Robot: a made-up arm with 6 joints.
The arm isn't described. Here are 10 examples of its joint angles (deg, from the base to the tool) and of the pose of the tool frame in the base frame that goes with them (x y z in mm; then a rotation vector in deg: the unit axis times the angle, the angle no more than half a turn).
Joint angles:
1: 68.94 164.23 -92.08 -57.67 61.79 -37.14
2: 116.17 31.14 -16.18 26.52 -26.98 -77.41
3: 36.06 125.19 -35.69 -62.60 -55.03 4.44
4: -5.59 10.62 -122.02 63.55 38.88 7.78
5: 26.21 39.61 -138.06 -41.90 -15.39 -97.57
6: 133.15 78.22 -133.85 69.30 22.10 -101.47
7: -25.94 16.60 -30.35 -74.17 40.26 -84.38
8: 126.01 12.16 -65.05 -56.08 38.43 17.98
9: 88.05 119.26 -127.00 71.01 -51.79 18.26
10: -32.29 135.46 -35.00 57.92 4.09 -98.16
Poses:
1: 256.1 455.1 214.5 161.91 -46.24 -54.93
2: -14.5 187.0 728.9 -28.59 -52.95 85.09
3: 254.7 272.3 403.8 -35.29 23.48 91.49
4: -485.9 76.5 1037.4 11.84 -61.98 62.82
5: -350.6 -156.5 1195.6 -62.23 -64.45 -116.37
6: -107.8 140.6 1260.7 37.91 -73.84 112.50
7: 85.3 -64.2 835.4 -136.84 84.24 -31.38
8: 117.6 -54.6 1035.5 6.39 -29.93 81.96
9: 137.9 583.2 928.1 102.47 19.54 48.45
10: 199.7 -123.2 297.4 -5.32 98.40 14.13
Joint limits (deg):
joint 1: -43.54..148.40
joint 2: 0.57..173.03
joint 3: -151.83..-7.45
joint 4: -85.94..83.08
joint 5: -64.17..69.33
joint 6: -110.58..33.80
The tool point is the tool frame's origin. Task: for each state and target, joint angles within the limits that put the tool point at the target. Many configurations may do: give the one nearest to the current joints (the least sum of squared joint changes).
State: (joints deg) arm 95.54 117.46 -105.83 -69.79 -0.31 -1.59
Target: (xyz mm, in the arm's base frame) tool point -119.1 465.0 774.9
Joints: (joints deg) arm 104.18 89.91 -65.51 -72.91 -2.26 -2.59
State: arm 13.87 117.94 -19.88 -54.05 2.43 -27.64
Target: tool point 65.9 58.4 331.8
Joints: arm 24.85 138.15 -8.58 -60.27 -5.99 -27.29
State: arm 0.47 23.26 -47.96 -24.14 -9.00 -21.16
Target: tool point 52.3 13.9 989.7
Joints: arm 1.43 20.16 -48.28 -25.72 -10.39 -21.26
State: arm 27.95 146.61 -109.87 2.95 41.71 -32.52
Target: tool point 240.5 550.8 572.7
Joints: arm 69.31 124.23 -91.77 7.18 52.30 -33.90
